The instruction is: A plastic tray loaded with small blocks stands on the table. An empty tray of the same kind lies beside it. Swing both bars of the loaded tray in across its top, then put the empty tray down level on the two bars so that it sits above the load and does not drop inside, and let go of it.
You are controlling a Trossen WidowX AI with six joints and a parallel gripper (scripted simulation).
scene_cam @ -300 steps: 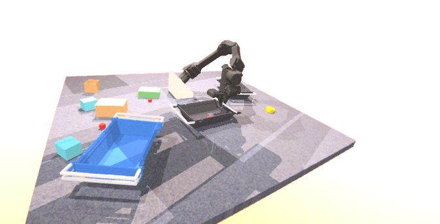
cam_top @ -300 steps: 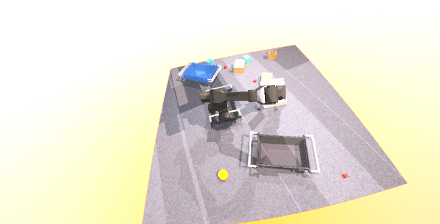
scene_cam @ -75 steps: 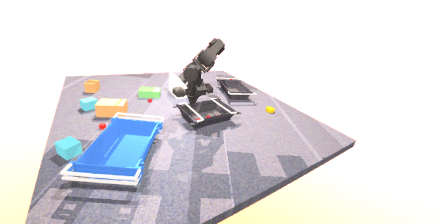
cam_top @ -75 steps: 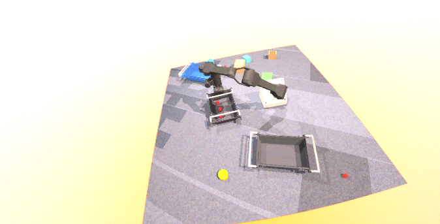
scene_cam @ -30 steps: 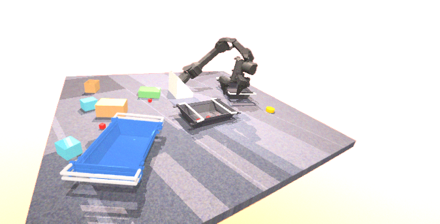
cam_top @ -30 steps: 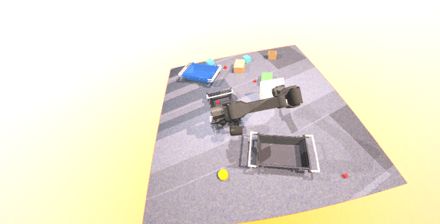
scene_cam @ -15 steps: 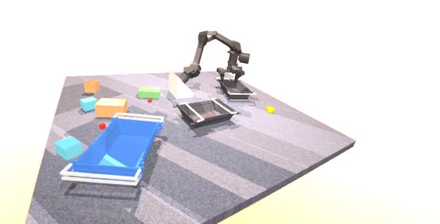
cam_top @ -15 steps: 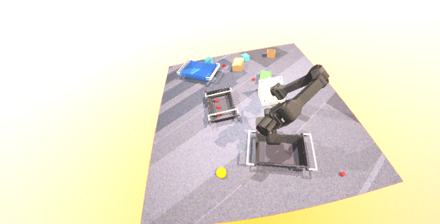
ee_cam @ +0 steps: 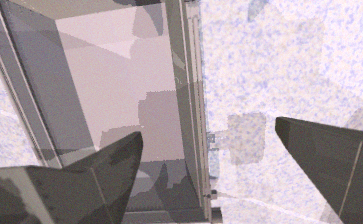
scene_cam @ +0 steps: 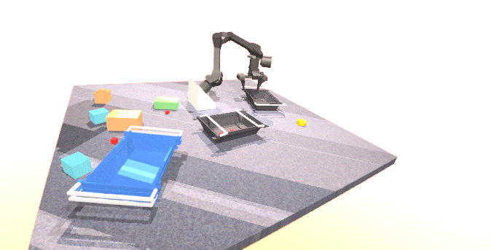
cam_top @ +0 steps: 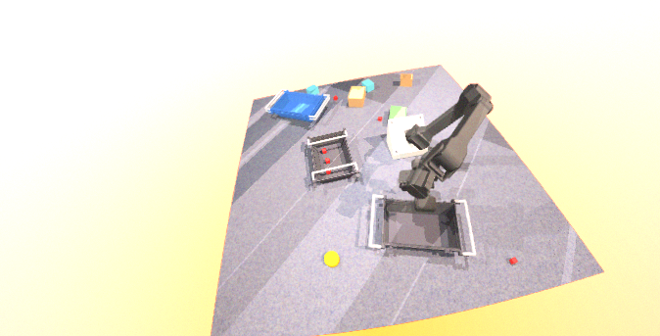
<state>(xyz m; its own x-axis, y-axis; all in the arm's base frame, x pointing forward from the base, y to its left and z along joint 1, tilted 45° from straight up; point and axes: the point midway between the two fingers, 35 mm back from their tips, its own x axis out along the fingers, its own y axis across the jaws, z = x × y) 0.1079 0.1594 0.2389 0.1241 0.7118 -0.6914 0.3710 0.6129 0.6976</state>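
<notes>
My gripper tip is now 30 mm short of the dark tray, 80 mm to the right of it and 50 mm above it. The rest, counted from my gripper tip: green block 130 mm behind, 480 mm to the right, 70 mm below; then yellow disc 350 mm ahead, 100 mm to the left, 80 mm below.
</notes>
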